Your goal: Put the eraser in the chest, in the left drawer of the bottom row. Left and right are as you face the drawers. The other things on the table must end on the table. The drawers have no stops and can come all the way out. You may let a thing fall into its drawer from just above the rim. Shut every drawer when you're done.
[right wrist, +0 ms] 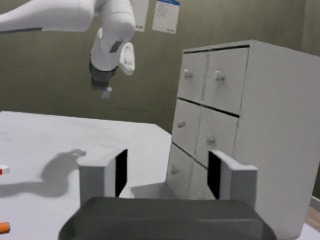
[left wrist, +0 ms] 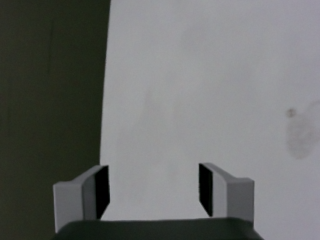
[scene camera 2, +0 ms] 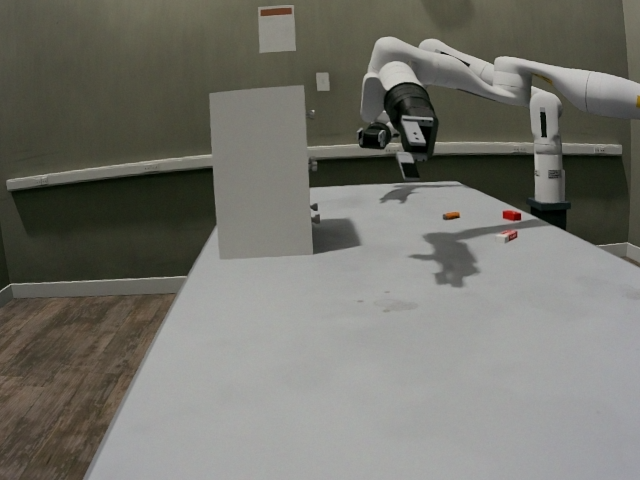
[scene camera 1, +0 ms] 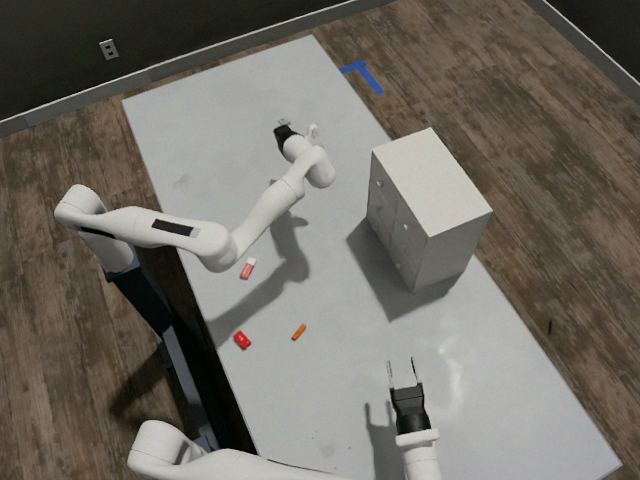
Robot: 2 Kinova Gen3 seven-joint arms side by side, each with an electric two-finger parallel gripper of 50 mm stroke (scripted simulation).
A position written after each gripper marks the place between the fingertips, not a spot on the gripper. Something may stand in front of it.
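Observation:
White chest (scene camera 2: 259,143) (scene camera 1: 451,211) (right wrist: 271,131) in view; in the left wrist view the chest is out of frame. The left gripper (scene camera 2: 415,162) (left wrist: 154,183) is visible, as is the right gripper (scene camera 1: 400,360) (right wrist: 167,167).

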